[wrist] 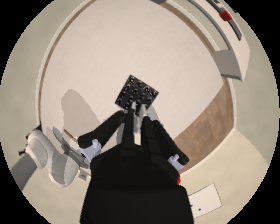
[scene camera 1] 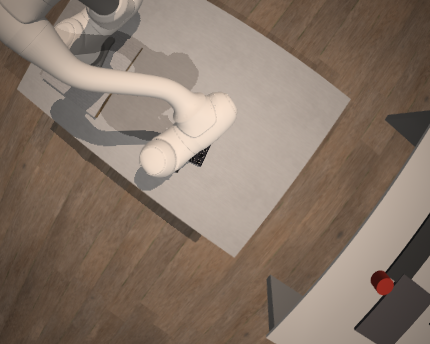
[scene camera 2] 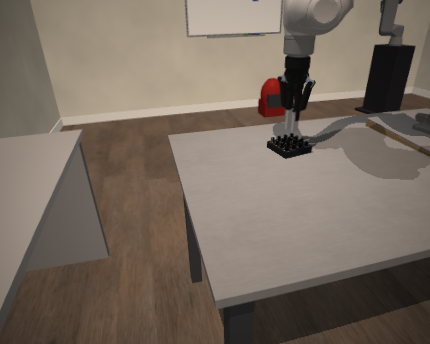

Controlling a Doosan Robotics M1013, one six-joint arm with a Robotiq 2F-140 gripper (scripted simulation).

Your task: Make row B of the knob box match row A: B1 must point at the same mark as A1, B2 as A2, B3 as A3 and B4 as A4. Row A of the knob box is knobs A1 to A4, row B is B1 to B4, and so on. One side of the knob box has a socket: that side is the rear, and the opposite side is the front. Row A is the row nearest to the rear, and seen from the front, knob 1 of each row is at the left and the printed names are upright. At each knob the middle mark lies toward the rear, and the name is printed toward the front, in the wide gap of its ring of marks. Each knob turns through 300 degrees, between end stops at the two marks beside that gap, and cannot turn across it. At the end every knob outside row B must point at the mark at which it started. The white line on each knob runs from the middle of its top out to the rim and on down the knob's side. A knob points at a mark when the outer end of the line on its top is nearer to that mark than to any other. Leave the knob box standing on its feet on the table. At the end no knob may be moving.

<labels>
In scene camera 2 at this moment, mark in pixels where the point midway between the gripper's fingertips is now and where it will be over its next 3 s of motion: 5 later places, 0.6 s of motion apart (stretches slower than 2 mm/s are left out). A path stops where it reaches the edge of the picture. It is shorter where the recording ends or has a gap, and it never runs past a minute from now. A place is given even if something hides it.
The gripper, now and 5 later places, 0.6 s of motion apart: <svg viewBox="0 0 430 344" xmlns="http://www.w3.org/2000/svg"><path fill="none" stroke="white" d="M291 129L302 128L301 131L301 137L300 141L300 143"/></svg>
</labels>
